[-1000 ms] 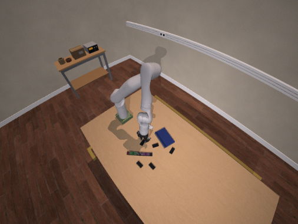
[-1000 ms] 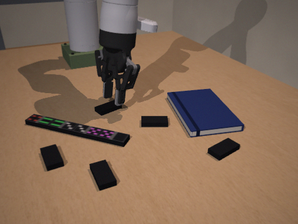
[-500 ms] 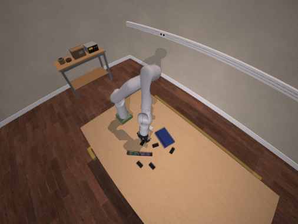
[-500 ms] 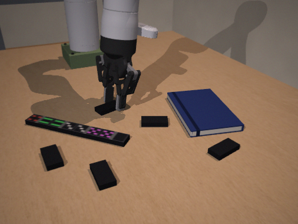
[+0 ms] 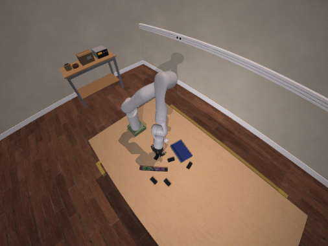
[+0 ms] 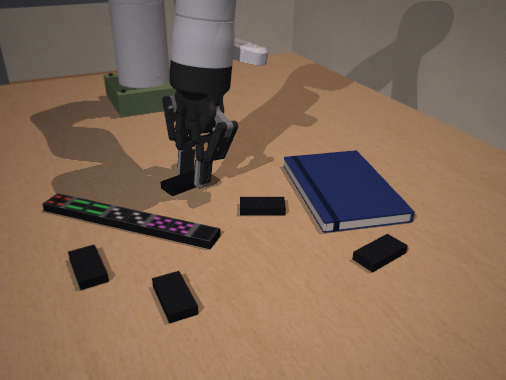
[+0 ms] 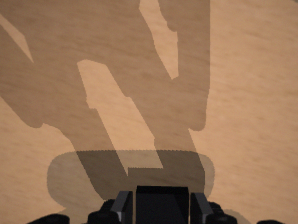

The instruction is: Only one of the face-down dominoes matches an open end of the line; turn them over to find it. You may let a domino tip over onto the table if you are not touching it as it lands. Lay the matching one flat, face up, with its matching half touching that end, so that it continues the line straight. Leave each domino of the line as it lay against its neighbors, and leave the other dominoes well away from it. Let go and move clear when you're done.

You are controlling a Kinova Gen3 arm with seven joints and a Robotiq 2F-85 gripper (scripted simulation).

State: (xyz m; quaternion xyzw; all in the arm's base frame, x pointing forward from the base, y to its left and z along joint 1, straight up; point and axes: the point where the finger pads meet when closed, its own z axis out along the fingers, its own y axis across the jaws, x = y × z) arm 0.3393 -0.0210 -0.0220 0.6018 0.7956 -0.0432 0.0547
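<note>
My gripper is now 20 mm to the left of the purple domino, 20 mm above it and 10 mm short of it. Also, from my hand: blue book 170 mm to the left, 100 mm ahead, 10 mm below.
</note>
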